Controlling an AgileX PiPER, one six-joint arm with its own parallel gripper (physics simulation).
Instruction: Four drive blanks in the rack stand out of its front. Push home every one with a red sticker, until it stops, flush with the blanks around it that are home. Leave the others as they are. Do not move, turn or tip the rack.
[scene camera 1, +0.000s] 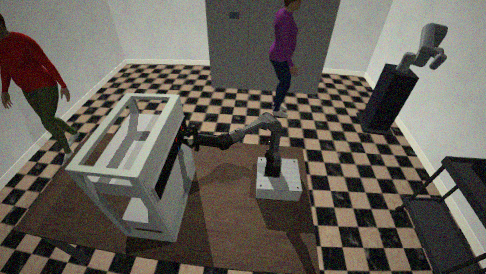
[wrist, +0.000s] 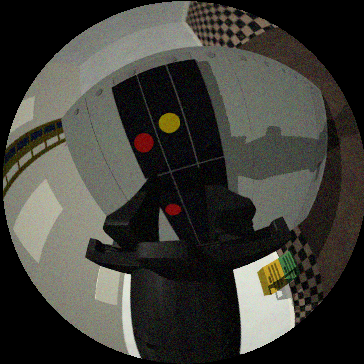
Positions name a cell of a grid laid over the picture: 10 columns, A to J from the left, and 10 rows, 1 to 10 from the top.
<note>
In view: the gripper (wrist: E5) and a rack (scene camera 1: C6).
The rack also shows in the wrist view (wrist: H4).
</note>
